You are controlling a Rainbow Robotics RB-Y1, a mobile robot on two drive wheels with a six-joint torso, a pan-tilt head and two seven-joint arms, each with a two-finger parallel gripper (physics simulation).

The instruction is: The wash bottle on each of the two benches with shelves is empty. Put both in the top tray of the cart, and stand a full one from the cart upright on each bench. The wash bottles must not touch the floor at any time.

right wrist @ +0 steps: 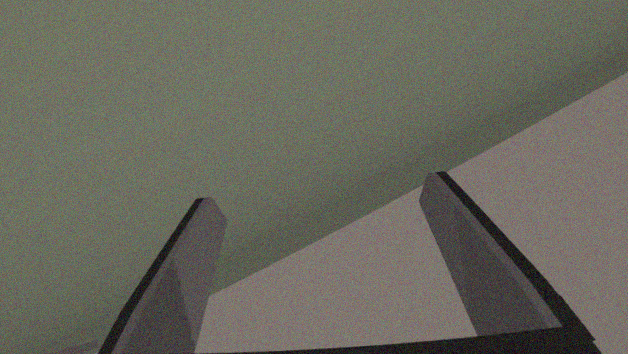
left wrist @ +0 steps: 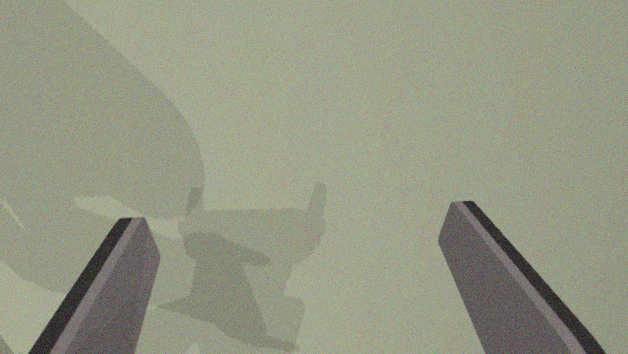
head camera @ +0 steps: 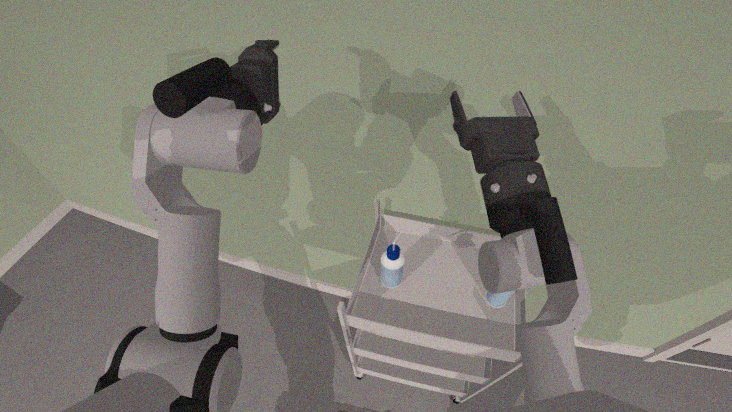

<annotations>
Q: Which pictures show my left gripper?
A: The left wrist view and the head camera view only.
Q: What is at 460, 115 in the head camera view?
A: My right gripper.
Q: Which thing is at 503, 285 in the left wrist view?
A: My left gripper.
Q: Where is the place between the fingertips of my right gripper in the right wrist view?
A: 318, 198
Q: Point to a metal cart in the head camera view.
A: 435, 331
</annotations>
